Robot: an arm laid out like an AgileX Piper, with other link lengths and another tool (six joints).
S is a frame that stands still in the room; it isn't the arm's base.
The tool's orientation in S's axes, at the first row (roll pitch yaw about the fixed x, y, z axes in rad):
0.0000, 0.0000, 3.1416
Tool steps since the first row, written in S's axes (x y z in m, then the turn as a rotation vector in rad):
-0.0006, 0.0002, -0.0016, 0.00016, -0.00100, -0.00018
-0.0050, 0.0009, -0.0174, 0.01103, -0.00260, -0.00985
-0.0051, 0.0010, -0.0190, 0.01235, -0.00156, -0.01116
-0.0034, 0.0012, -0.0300, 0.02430, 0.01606, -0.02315
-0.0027, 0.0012, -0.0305, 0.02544, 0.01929, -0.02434
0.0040, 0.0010, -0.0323, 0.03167, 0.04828, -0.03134
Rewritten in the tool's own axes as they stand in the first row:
0.0006, -0.0002, -0.0016, -0.00016, 0.00100, -0.00018
0.0050, -0.0009, -0.0174, -0.01103, 0.00260, -0.00985
0.0051, -0.0010, -0.0190, -0.01235, 0.00156, -0.01116
0.0034, -0.0012, -0.0300, -0.02430, -0.01606, -0.02315
0.0027, -0.0012, -0.0305, -0.02544, -0.01929, -0.02434
-0.0040, -0.0010, -0.0323, -0.03167, -0.04828, -0.03134

